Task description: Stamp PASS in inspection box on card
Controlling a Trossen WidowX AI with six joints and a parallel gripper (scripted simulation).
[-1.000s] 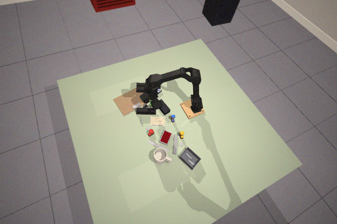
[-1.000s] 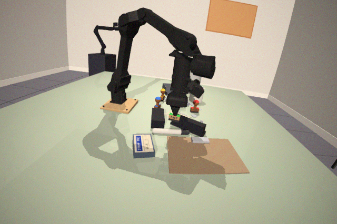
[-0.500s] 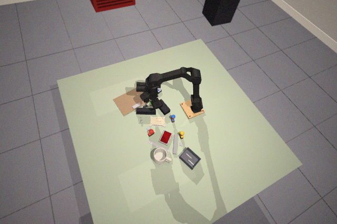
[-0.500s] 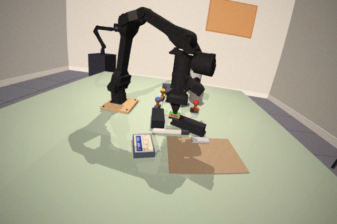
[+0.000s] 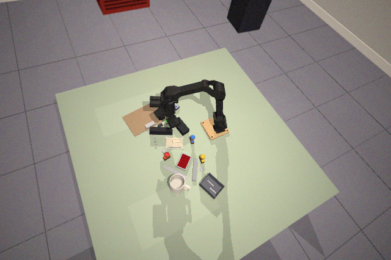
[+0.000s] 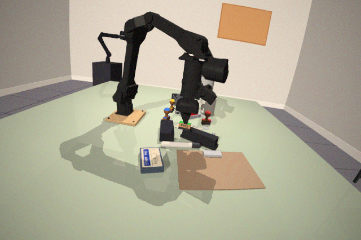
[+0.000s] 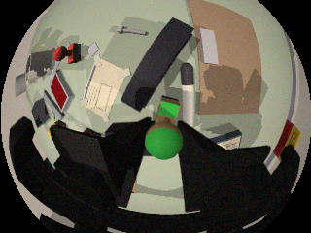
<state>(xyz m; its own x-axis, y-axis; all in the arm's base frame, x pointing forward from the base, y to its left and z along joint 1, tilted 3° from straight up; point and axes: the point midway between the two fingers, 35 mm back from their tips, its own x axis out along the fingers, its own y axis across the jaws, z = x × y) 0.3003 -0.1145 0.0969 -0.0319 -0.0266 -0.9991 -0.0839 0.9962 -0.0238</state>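
Right now the red ink pad is 25 cm to the left of my gripper tip, 7 cm below it and 1 cm behind it. Also, from my gripper tip: white marker 7 cm below, 3 cm to the right, 2 cm ahead; then long black block 6 cm below, 6 cm ahead, 2 cm to the left; then green-knobbed stamp 1 cm below.
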